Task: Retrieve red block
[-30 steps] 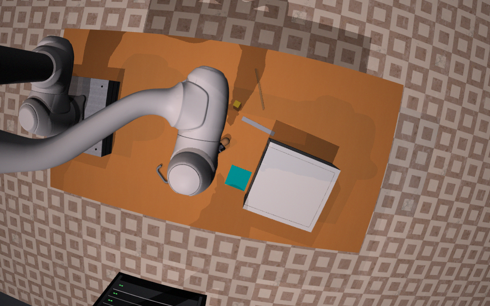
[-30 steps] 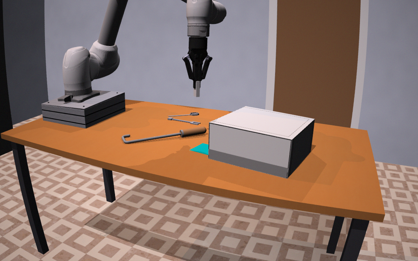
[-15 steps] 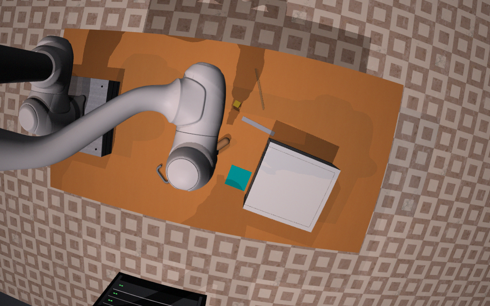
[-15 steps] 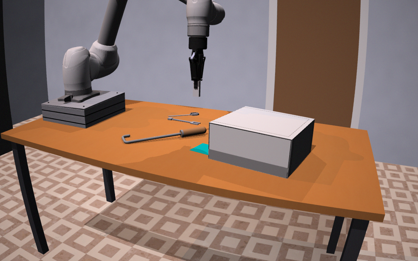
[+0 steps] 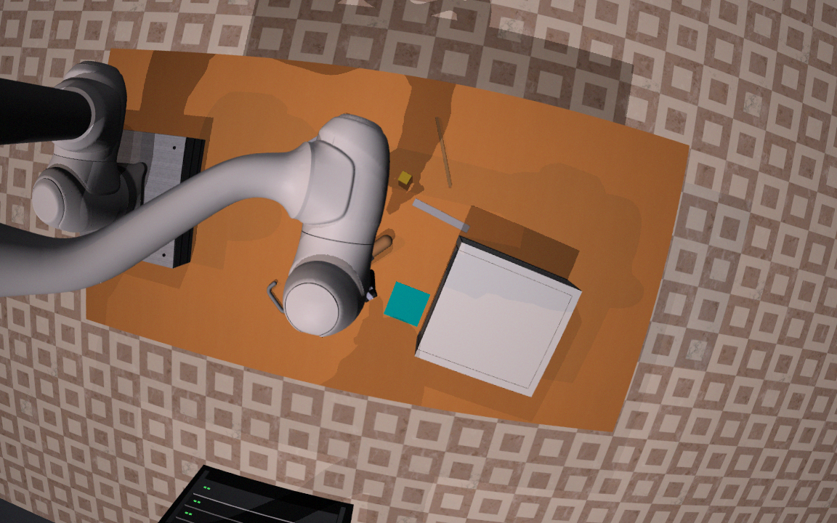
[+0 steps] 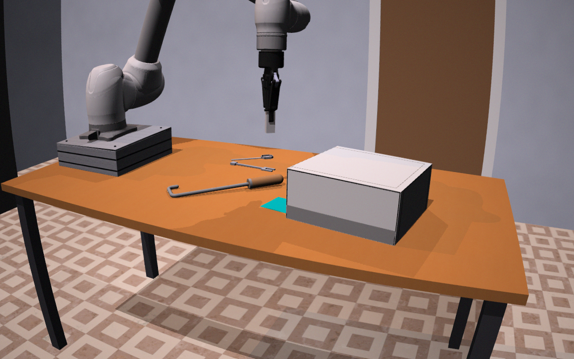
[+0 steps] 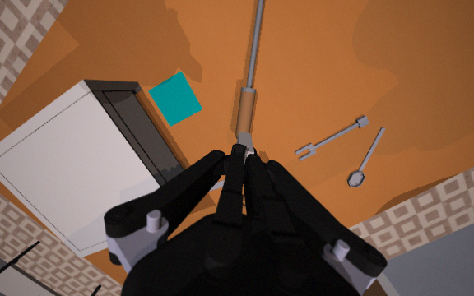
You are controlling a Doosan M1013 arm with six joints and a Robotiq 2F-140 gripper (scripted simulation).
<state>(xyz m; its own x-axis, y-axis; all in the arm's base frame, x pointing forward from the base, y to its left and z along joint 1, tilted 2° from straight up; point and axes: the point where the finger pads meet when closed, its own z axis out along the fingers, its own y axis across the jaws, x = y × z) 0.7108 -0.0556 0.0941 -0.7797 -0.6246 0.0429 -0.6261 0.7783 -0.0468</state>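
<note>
My gripper is now 130 mm past the hook tool, 70 mm to the left of it and 190 mm above it. From my hand the other things lie so: flat grey bar: 150 mm ahead, 100 mm to the left, 200 mm below; then yellow cube: 50 mm ahead, 180 mm to the left, 190 mm below; then teal square: 90 mm ahead, 130 mm to the right, 200 mm below.
</note>
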